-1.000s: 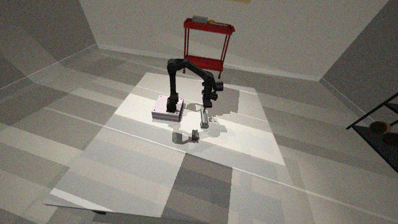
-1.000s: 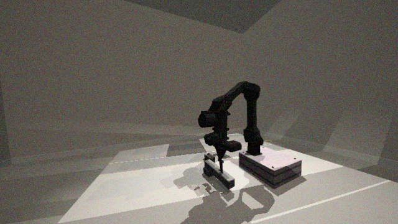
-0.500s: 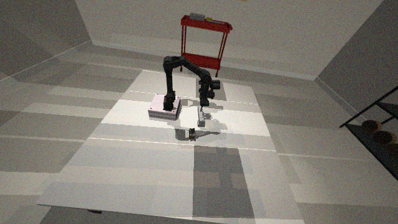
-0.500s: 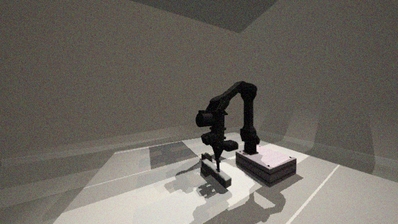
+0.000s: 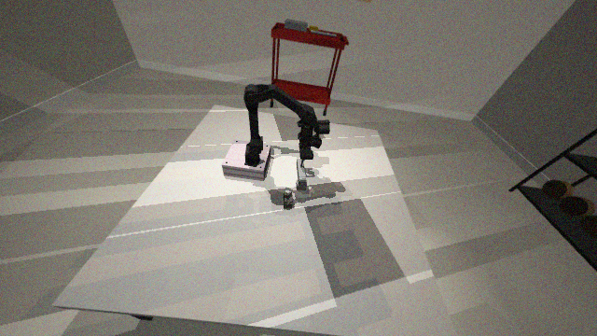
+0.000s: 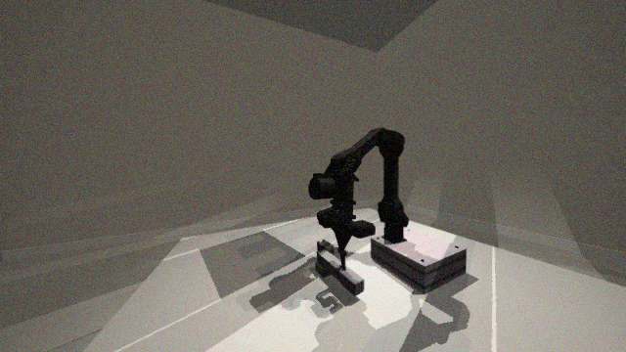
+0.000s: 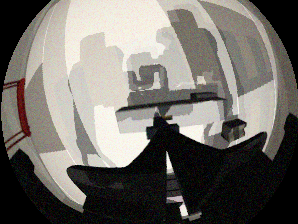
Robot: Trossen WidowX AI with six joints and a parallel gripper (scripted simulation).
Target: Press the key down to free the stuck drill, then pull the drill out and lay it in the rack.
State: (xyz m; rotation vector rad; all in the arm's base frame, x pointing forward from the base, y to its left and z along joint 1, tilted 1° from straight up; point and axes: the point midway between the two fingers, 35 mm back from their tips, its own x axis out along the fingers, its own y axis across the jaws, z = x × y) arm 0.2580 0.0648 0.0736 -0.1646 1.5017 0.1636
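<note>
Right now my gripper tip is 10 mm short of the drill, 60 mm to the left of it and 80 mm above it. From my gripper tip the other things lie so: small key 30 mm below; then rack 40 mm behind, 220 mm to the right, 100 mm below.
</note>
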